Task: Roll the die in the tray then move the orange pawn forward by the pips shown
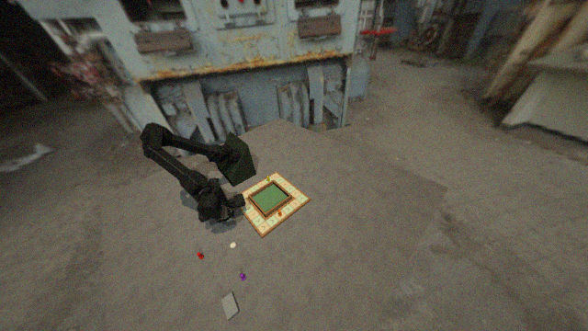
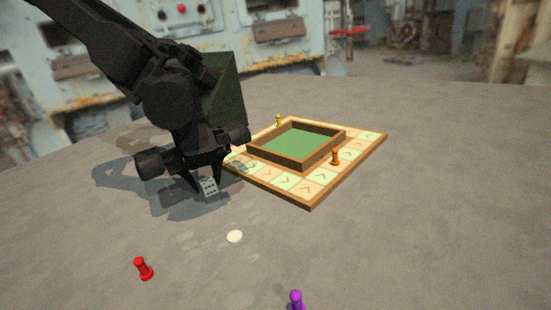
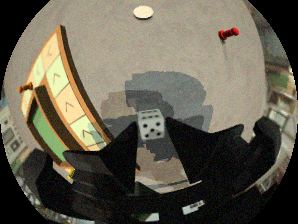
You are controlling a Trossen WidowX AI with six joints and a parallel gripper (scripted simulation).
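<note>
The orange pawn lies 130 mm ahead of my gripper tip, 200 mm to the left of it and 20 mm above it. The rest, counted from my gripper tip: white die right at my gripper tip; red pawn 100 mm ahead, 140 mm to the right, 10 mm above; white disc 130 mm ahead, 30 mm to the right, 10 mm below.
</note>
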